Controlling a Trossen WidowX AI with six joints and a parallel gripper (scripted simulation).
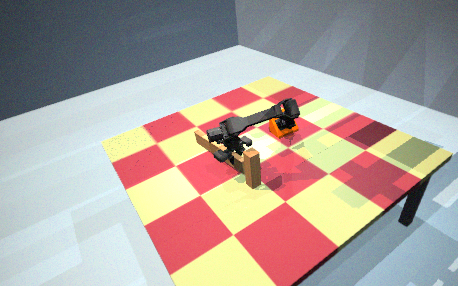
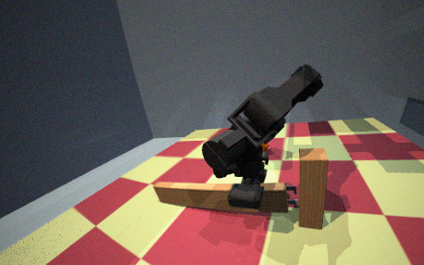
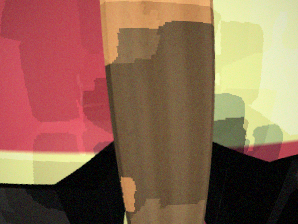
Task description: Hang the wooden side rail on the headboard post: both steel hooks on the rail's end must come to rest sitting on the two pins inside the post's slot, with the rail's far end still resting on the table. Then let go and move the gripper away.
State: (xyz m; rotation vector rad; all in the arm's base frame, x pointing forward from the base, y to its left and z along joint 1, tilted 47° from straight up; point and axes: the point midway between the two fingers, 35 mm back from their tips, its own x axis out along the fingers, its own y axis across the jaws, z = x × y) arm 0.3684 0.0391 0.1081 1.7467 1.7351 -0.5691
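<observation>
Now: the wooden headboard post 130 mm to the left of my gripper tip, 40 mm above it and 10 mm behind it.
</observation>
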